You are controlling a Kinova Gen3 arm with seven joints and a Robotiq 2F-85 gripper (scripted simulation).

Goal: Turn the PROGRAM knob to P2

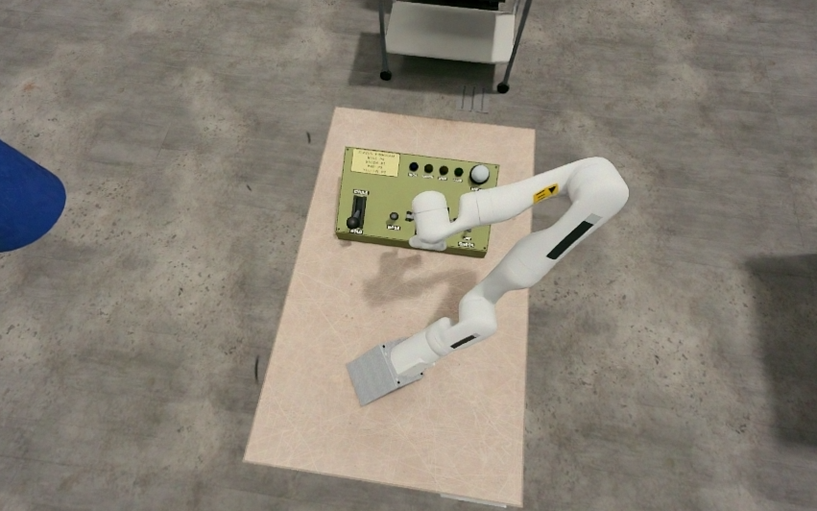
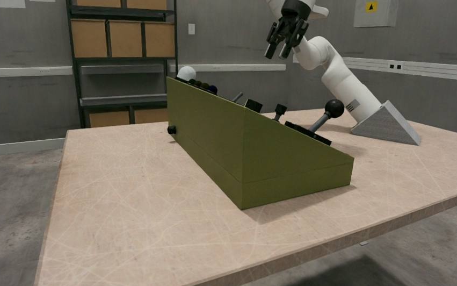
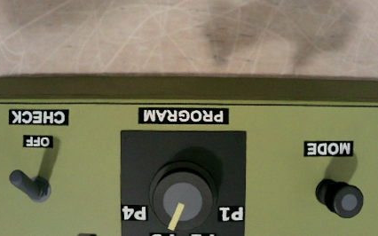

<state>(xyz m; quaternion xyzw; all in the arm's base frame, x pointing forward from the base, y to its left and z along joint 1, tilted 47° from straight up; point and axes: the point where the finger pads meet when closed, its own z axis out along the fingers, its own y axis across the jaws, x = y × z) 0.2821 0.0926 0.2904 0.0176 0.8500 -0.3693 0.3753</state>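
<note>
My gripper is now 10 cm short of the small black knob, 10 cm to the right of it and 14 cm above it. Also, from my hand: black ball-topped lever 12 cm ahead, 22 cm to the left, 13 cm below; then thin toggle 2 cm ahead, 13 cm to the right, 14 cm below.
</note>
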